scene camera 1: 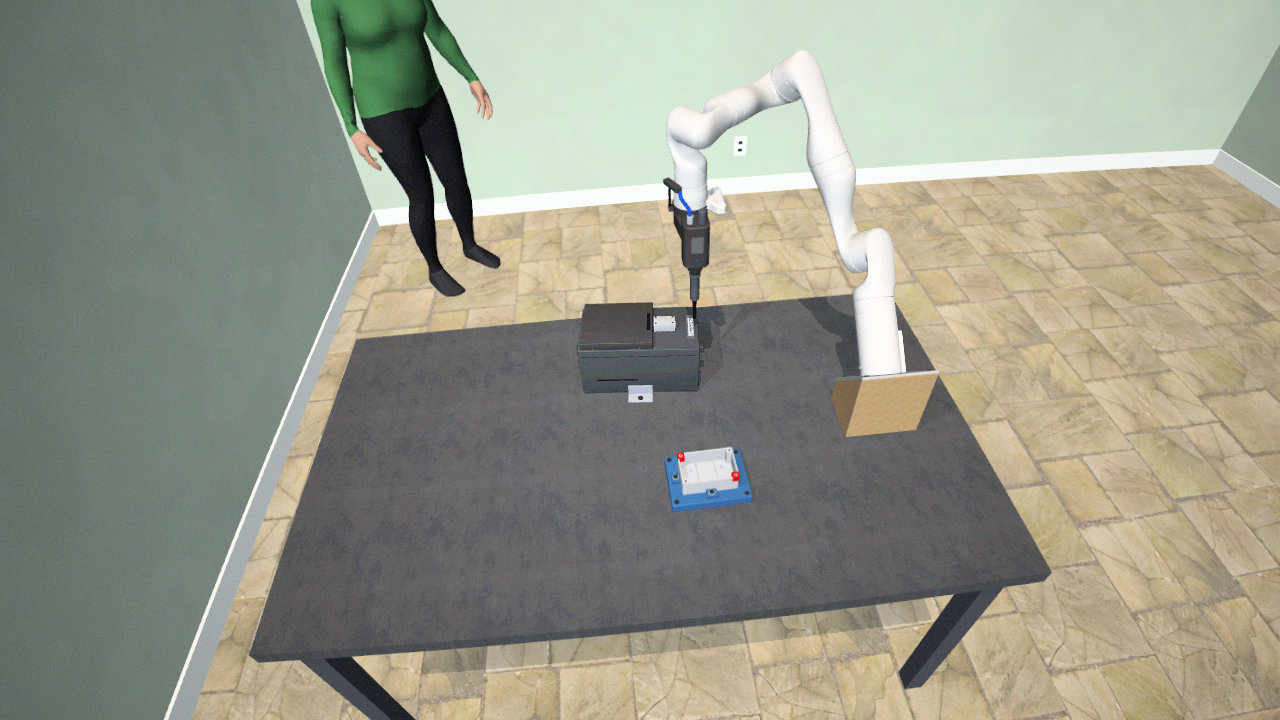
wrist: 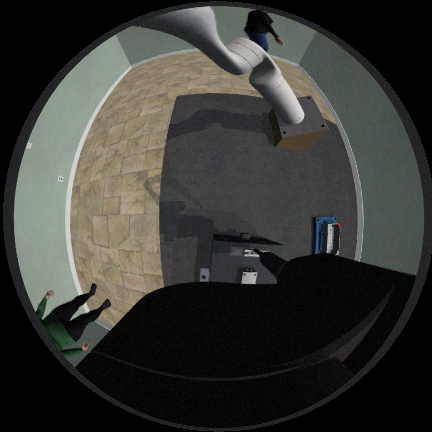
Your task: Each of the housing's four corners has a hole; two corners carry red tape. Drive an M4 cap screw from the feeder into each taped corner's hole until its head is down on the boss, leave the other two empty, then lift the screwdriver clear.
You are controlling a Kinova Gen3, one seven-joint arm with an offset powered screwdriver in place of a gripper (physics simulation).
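Places are measured from the arm's base along level axes (x back, y right, z up), in centimetres.
Pixels of known places: hand at its tool point: (scene camera 1: 694, 319) (wrist: 254, 249); arm's base at its link origin: (scene camera 1: 881, 373) (wrist: 291, 114).
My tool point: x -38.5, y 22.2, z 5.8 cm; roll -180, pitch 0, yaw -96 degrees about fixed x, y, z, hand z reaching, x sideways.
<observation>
Ahead of a thing's pixels: the offset from my tool point to its middle. "spot": to the spot under its first point.
The screwdriver @(dx +0.0, dy +0.0, dz +3.2 cm) (scene camera 1: 694, 314) (wrist: 256, 251) points down, its bit tip at the white pick-up strip (scene camera 1: 690, 326) (wrist: 248, 253) on the feeder's right end. Whether the tip touches the strip or carries a screw is too small to tell. The black feeder @(dx -13.1, dy +3.0, dz -8.7 cm) (scene camera 1: 639, 369) (wrist: 226, 259) stands at the table's back. The white open-topped housing @(dx -5.6, dy -34.1, dz -13.0 cm) (scene camera 1: 709, 487) (wrist: 329, 238) sits in a blue fixture @(dx -5.6, dy -34.1, dz -15.5 cm) (scene camera 1: 713, 505) (wrist: 316, 236). Red tape marks its back-left corner @(spot: dx -10.5, dy -30.6, dz -11.1 cm) (scene camera 1: 681, 456) and front-right corner @(spot: dx -0.8, dy -38.2, dz -10.9 cm) (scene camera 1: 735, 476) in the scene view. The holes are too small to judge.
The arm's base stands on a wooden block (scene camera 1: 886, 407) (wrist: 300, 141) at the table's right. A small white plate (scene camera 1: 640, 394) (wrist: 204, 274) with a dark spot is at the feeder's front. A person in green (scene camera 1: 386, 53) (wrist: 57, 334) stands behind the table, at the left.
</observation>
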